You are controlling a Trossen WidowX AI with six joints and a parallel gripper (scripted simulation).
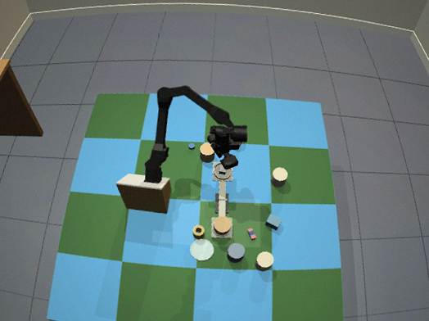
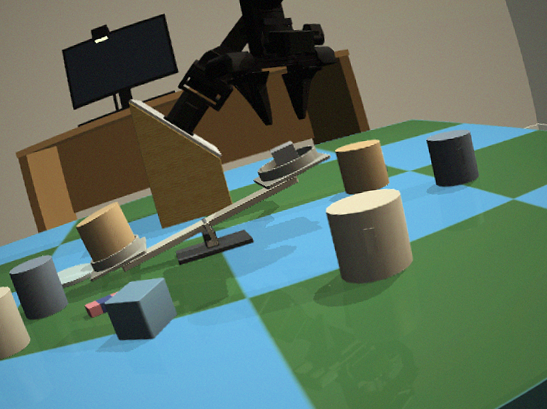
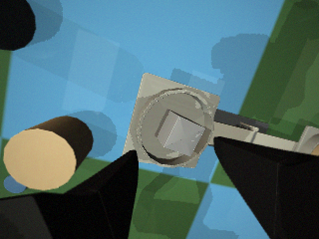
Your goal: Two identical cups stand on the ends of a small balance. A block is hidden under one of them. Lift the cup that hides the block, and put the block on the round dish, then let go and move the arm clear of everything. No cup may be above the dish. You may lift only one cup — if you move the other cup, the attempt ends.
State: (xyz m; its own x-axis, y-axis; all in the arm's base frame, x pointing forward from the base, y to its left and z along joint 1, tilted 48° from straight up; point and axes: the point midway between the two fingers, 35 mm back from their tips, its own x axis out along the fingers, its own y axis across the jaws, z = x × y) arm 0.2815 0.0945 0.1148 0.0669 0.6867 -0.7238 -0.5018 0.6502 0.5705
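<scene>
My gripper tip is 40 mm above the grey block and 10 mm to the left of it. The rest, counted from my gripper tip: blue disc 160 mm behind, 150 mm to the left, 130 mm below; then pink-and-blue piece 270 mm to the right, 160 mm ahead, 130 mm below; then blue-grey cube 250 mm ahead, 220 mm to the right, 110 mm below.
</scene>
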